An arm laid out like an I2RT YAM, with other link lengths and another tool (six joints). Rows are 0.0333 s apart.
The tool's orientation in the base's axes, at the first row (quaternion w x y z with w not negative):
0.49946 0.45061 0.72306 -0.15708
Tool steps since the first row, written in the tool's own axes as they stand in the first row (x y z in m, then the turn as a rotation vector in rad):
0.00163 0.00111 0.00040 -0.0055 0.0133 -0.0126
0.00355 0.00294 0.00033 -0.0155 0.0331 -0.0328
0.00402 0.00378 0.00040 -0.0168 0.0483 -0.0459
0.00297 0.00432 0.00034 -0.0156 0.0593 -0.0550
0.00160 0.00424 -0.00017 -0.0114 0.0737 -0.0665
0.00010 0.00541 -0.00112 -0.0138 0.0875 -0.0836
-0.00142 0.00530 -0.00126 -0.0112 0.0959 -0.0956
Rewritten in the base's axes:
0.00097 0.00114 -0.00134 0.0040 0.0131 0.0134
0.00223 0.00313 -0.00256 0.0092 0.0326 0.0356
0.00291 0.00378 -0.00281 0.0140 0.0491 0.0460
0.00341 0.00359 -0.00176 0.0175 0.0618 0.0515
0.00318 0.00322 -0.00036 0.0221 0.0795 0.0563
0.00371 0.00375 0.00163 0.0235 0.0974 0.0692
0.00369 0.00304 0.00298 0.0231 0.1114 0.0742

